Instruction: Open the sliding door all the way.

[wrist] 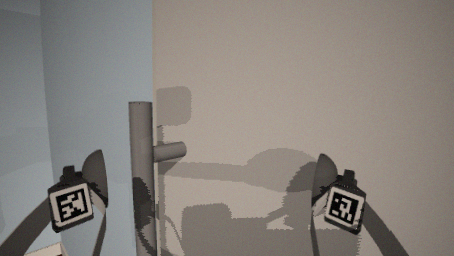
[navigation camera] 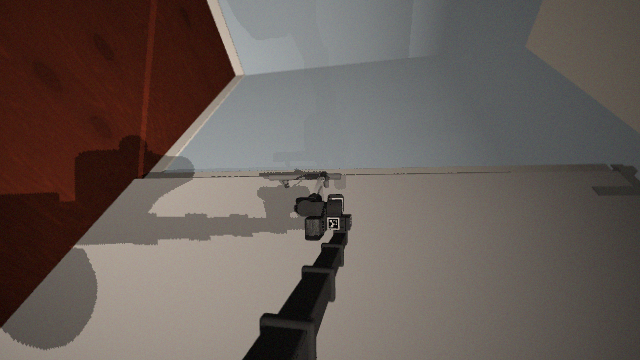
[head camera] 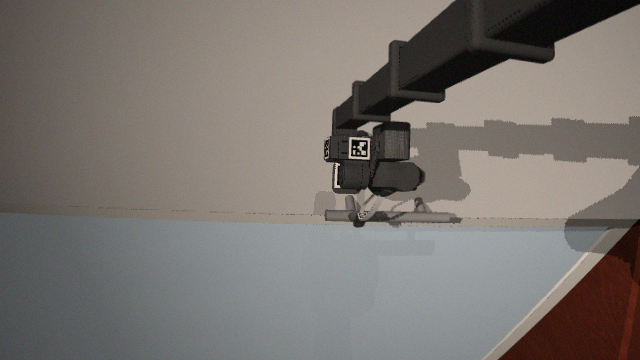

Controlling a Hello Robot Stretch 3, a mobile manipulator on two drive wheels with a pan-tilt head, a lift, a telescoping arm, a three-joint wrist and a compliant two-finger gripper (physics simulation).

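Places are measured from the robot's base along level axes (x ahead, y left, z up), in centimetres.
Pixels of known places: gripper, fingertip midpoint: [navigation camera: 325, 199].
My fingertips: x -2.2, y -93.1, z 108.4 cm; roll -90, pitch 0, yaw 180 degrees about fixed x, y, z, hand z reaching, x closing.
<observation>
Ahead of a thing's pixels: the offset from my fingertips to its top centre. "pt": to the spot under its first point. Level surfaces: height alone.
The sliding door [head camera: 150, 100] [navigation camera: 450, 275] [wrist: 300, 60] is a flat beige panel. A grey bar handle @[pt dx +8.3, dy -8.1, dz -20.7 cm] [head camera: 430, 217] [navigation camera: 272, 176] [wrist: 141, 130] stands off it on short posts, close to its edge beside the blue-grey wall. My gripper [wrist: 212, 172] is open, its two fingers wide apart. In the wrist view the handle lies between the fingers, much closer to the left finger, with a gap to it. In the head and navigation views one fingertip overlaps the handle, and the wrist hides much of the other finger. Whether anything touches the handle I cannot tell.
A blue-grey wall [head camera: 150, 290] [navigation camera: 375, 115] [wrist: 95, 75] meets the beige panel's edge. Red-brown floor @[dz -108.4 cm] [head camera: 575, 310] [navigation camera: 65, 100] shows at one side, with a pale baseboard @[pt dx +48.6, dy -64.7, dz -100.9 cm] [head camera: 542, 305] [navigation camera: 200, 125] along the wall. The extended arm casts shadows on the door.
</observation>
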